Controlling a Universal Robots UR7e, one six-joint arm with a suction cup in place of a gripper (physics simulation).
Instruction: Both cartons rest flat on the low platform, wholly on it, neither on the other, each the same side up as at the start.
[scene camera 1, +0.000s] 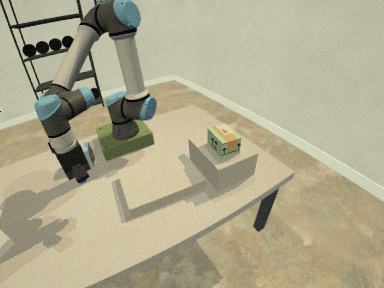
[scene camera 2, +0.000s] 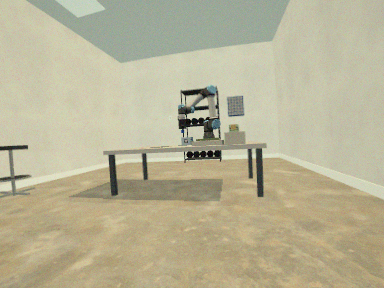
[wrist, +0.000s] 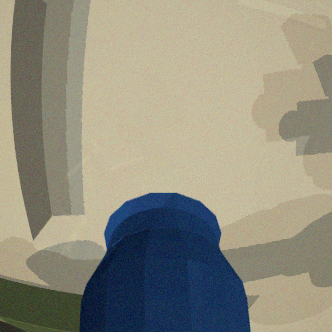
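Where they show: hand, its tool point: (scene camera 2: 182, 132) (wrist: 162, 243); arm's base, origin of its link: (scene camera 1: 126, 132) (scene camera 2: 209, 138).
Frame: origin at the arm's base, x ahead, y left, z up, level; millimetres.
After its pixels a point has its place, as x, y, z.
A green carton (scene camera 1: 218, 143) {530, 163, 104} (scene camera 2: 233, 128) {573, 194, 84} with orange tape on top and upward arrows on its sides rests flat on the tall block (scene camera 1: 238, 172) {618, 194, -14} (scene camera 2: 235, 138) {619, 198, -16}. A light blue carton (scene camera 1: 89, 153) {39, -234, 2} (scene camera 2: 187, 141) {41, -282, -25} stands on the table beside the robot's base; in scene camera 1 the wrist hides most of it. The low platform (scene camera 1: 160, 176) {400, -44, -24} lies against the tall block's left side, with nothing on it. My gripper (scene camera 1: 83, 181) (scene camera 2: 182, 131) (wrist: 163, 205), a blue suction cup, is open and empty. It points down above the table, left of the platform and in front of the blue carton.
The robot's green base (scene camera 1: 126, 143) {87, -43, -9} stands behind the low platform. The table (scene camera 1: 165, 230) {591, -168, -72} (scene camera 2: 150, 150) {563, -644, -89} carries everything. A black shelf rack (scene camera 1: 82, 40) (scene camera 2: 220, 107) stands behind the arm. The wrist view shows the table top and arm shadows.
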